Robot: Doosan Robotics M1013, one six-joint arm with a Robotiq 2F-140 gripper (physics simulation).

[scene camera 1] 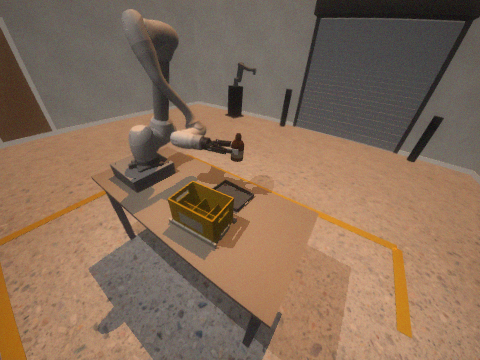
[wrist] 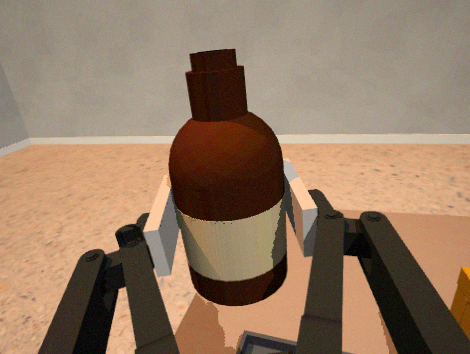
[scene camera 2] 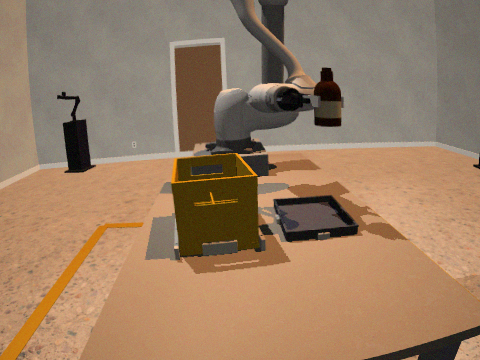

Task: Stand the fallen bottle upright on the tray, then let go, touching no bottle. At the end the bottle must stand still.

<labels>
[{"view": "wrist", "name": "my gripper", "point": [229, 185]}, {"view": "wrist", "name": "brown bottle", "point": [226, 168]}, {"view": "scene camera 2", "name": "my gripper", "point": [331, 101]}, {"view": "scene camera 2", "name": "brown bottle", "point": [328, 114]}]
</labels>
